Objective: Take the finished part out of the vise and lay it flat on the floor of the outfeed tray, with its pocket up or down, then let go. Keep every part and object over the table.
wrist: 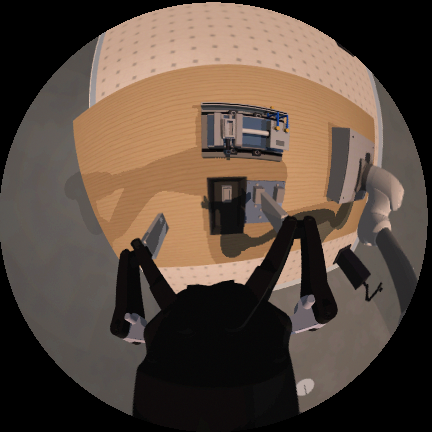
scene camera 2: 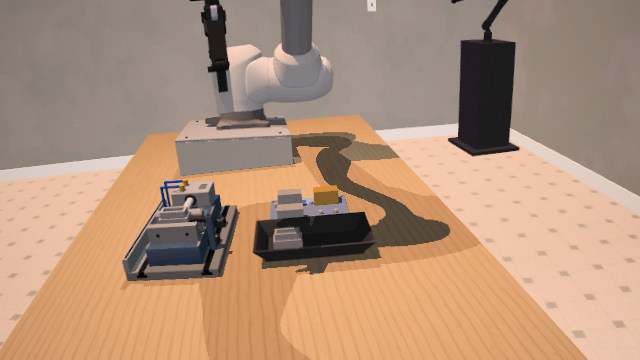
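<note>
The finished part, a light grey block with a pocket facing up, sits between the jaws of the vise. The black outfeed tray stands beside the vise. Another grey pocketed part lies in the tray, pocket up, near the end closest to the vise. My gripper is open and empty, high above the table, well apart from the vise and the tray. In the scene view its fingers are seen edge-on.
A blue-grey plate adjoins the tray on the robot's side. It bears grey blocks and an orange block. Blue hoses rise at the vise's robot-side end. The robot's pedestal stands behind.
</note>
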